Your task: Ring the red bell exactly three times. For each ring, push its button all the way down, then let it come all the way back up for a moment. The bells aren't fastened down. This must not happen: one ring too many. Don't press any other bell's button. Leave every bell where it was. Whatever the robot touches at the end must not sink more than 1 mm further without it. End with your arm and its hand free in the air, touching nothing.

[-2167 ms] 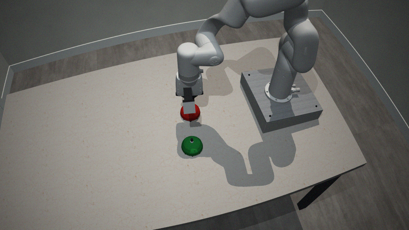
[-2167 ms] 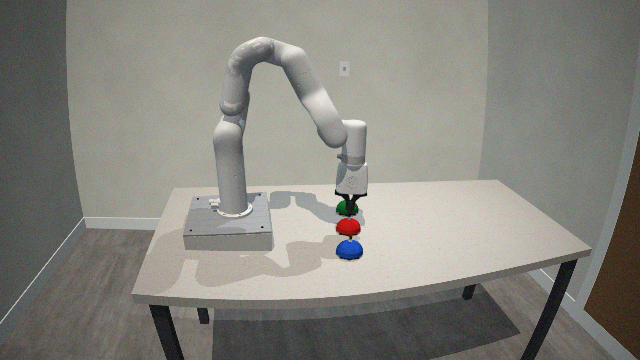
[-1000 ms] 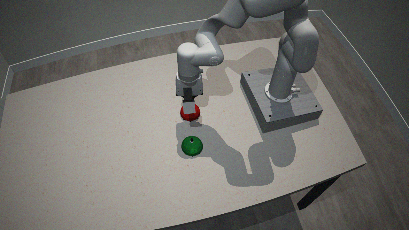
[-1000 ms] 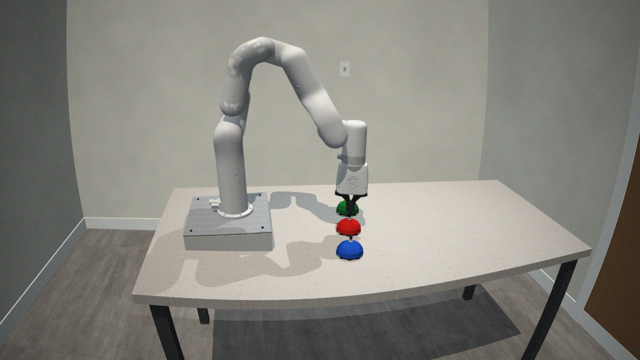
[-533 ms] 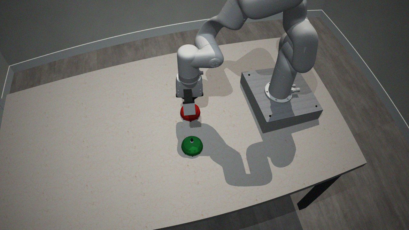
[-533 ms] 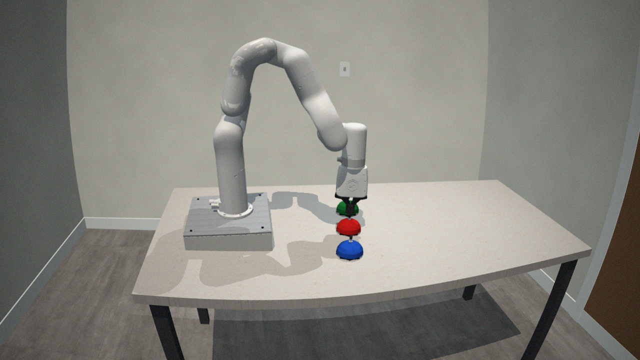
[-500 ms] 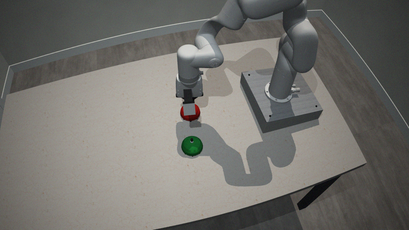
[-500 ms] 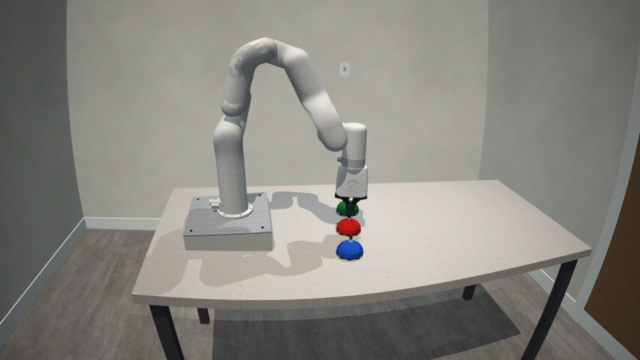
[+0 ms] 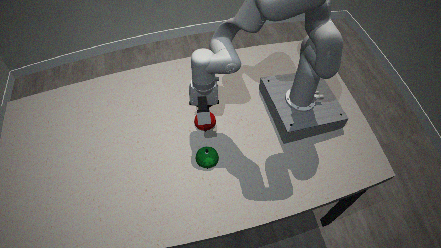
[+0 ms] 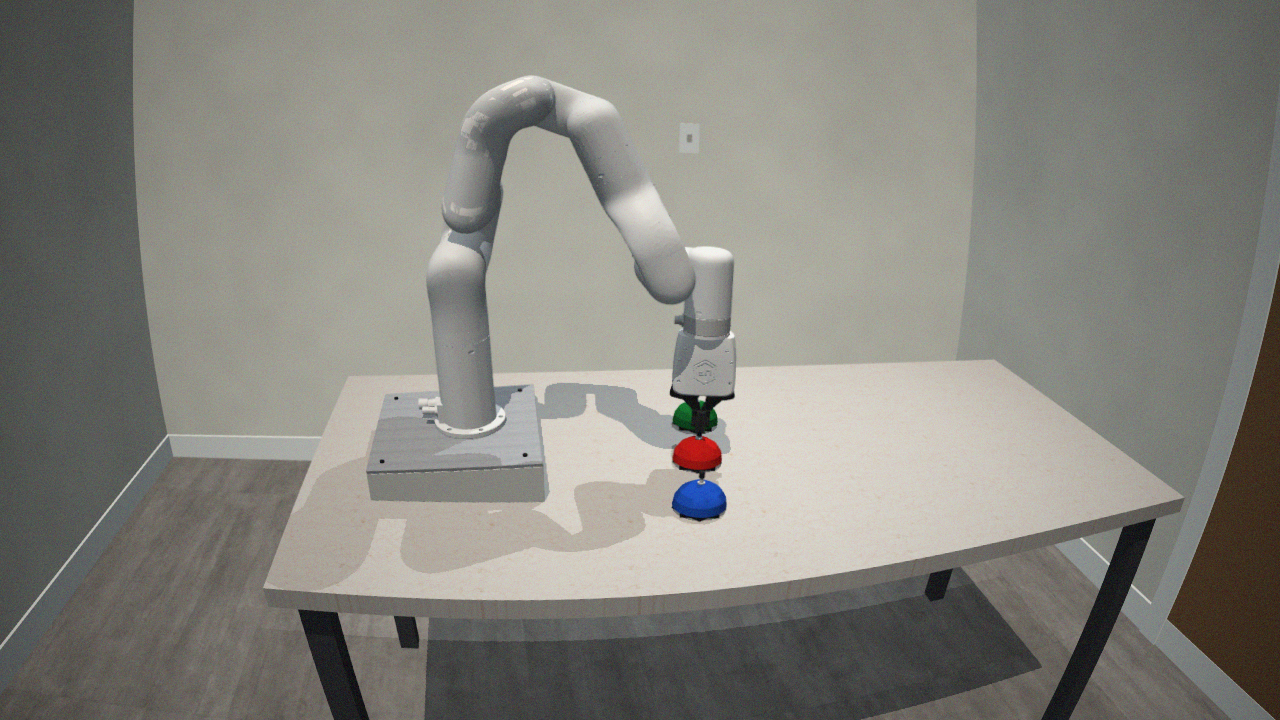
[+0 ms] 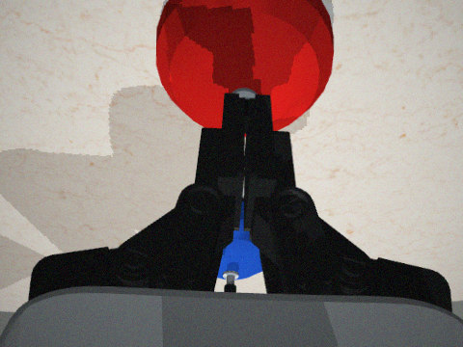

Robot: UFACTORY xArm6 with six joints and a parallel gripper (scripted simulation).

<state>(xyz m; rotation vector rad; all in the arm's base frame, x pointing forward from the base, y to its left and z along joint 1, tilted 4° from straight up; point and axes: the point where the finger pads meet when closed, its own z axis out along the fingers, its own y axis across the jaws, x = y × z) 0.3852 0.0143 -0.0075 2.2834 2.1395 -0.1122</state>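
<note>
Right now the red bell is 40 mm below my hand. Round my hand: blue bell 10 mm behind, 160 mm to the right, 40 mm below; then green bell 10 mm ahead, 160 mm to the left, 40 mm below.
</note>
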